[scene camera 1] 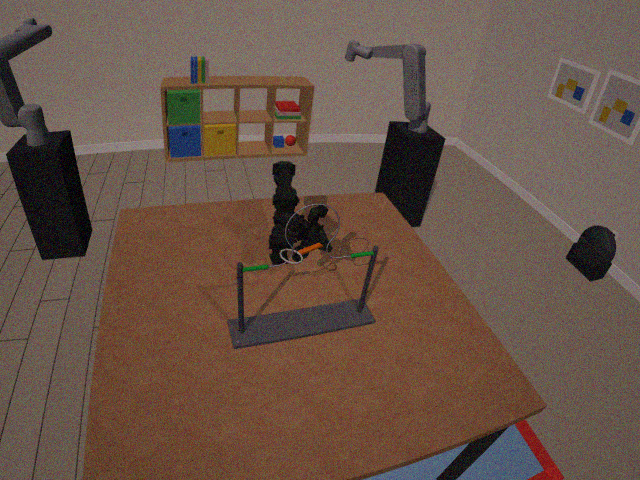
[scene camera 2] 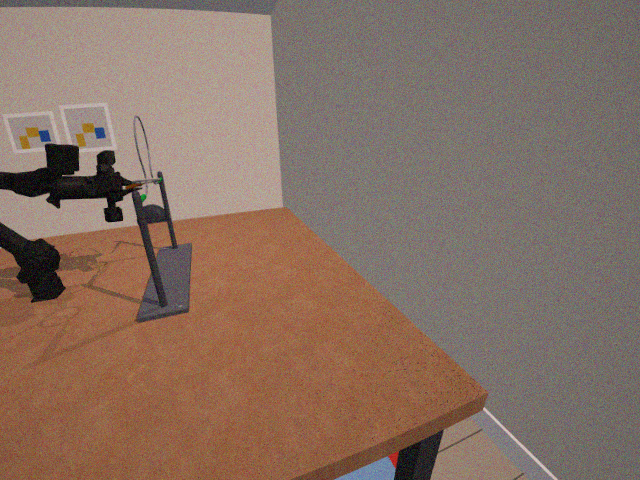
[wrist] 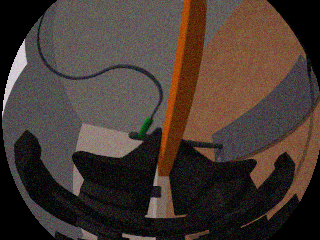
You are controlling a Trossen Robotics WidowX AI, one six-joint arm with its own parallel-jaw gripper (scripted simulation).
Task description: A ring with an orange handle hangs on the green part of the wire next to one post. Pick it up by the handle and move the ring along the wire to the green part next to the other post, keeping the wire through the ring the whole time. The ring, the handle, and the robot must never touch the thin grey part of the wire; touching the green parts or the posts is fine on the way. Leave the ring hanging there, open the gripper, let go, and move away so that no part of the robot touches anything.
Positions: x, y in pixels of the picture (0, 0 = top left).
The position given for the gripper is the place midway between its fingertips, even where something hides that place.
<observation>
The gripper (scene camera 2: 141, 186) carries a ring.
</observation>
